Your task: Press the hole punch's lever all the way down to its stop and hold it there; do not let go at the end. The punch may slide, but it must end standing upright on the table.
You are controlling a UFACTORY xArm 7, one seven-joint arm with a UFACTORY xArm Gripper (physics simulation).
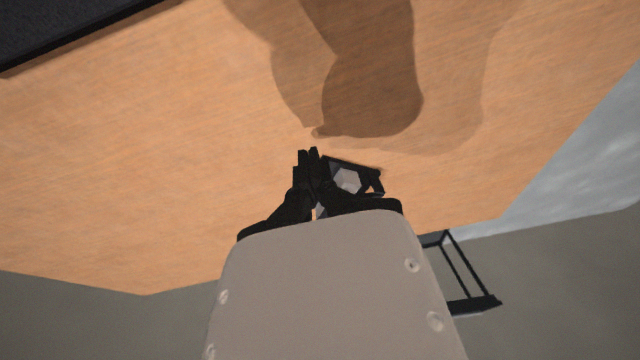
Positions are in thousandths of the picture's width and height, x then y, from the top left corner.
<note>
In view: the gripper (487,446) and a hole punch (557,499).
</note>
